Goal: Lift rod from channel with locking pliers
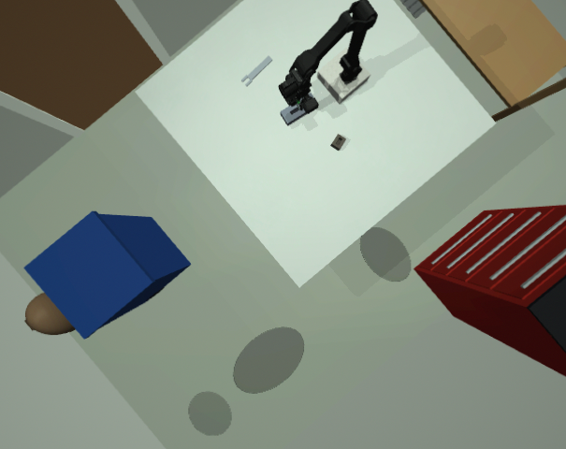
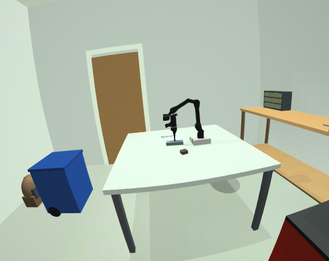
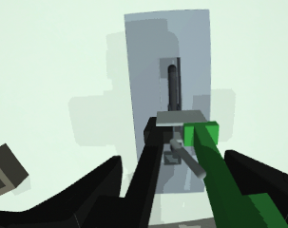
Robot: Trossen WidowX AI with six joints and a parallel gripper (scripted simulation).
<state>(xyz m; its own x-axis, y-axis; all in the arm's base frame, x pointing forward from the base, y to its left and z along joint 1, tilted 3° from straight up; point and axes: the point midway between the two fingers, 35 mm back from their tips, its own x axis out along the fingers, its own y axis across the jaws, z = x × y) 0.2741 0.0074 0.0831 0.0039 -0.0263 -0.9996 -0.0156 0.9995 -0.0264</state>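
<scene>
Now: the grey channel block 8 cm below my gripper tip. Round my gripper tip: flat grey wrench-like tool: 28 cm to the right, 11 cm ahead, 10 cm below; then brown holster: 24 cm to the left, 9 cm below, 8 cm behind; then dark rod: 9 cm below, 1 cm to the right.
</scene>
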